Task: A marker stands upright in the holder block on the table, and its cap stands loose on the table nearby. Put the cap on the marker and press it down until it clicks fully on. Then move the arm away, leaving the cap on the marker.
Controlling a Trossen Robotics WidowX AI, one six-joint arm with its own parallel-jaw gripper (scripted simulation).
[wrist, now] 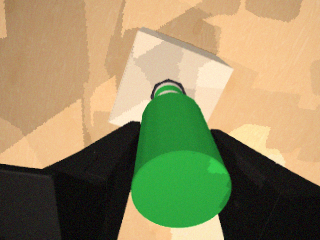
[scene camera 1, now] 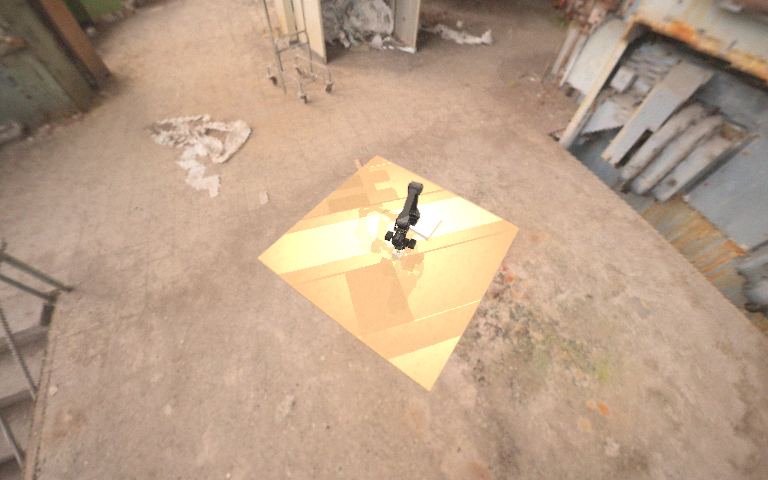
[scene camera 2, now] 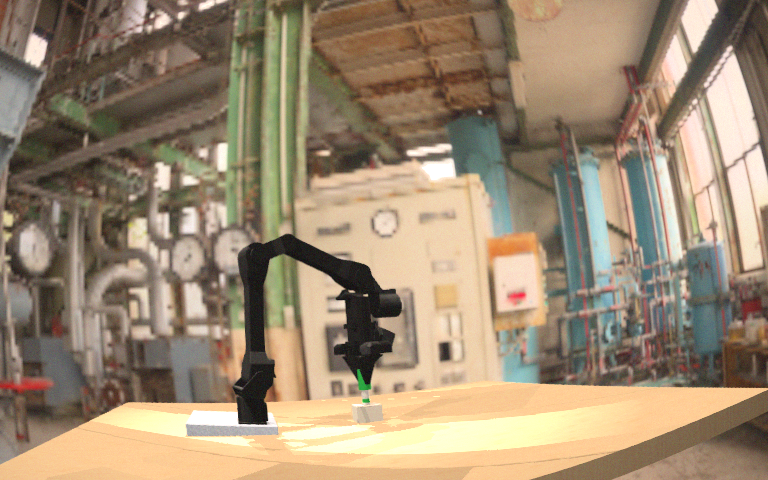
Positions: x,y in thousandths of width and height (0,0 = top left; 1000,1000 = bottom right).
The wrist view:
my gripper: 542,565
green cap: 564,748, held by my gripper
